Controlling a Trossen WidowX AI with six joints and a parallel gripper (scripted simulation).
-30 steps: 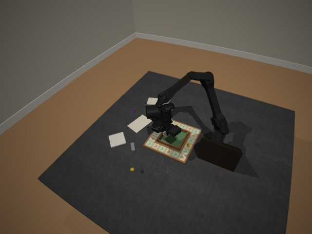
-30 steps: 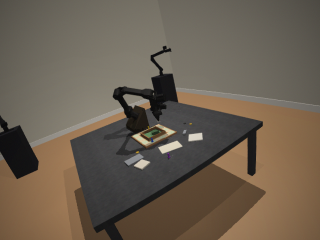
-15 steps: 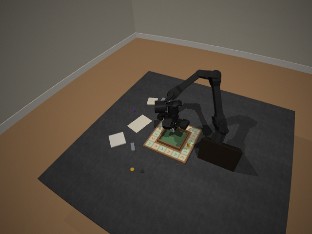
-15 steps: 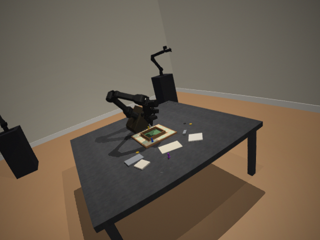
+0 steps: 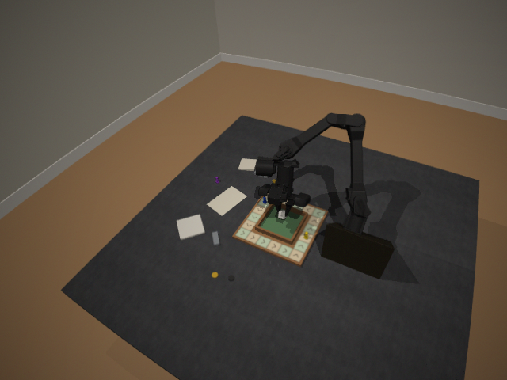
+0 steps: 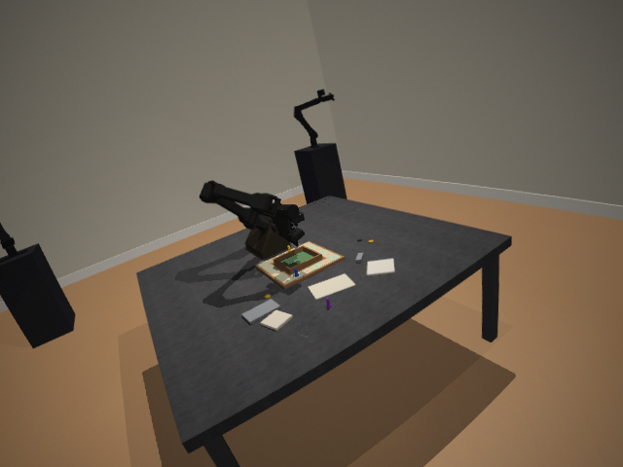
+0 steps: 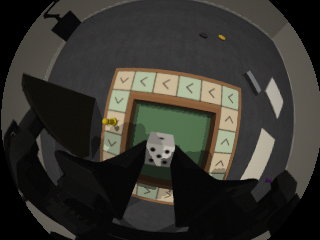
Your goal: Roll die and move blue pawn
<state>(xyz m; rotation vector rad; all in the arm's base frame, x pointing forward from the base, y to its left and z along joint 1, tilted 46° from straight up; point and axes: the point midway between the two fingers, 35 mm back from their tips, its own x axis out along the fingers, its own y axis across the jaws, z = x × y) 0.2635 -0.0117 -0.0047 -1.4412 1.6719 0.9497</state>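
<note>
The blue pawn lies 120 mm ahead of my gripper tip, 90 mm to the right of it and 50 mm below it. From my gripper tip the other things lie so: white die: right at my gripper tip; green tray: 70 mm below, 10 mm to the right, 10 mm ahead; yellow pawn: 100 mm behind, 50 mm below, 10 mm to the left.
</note>
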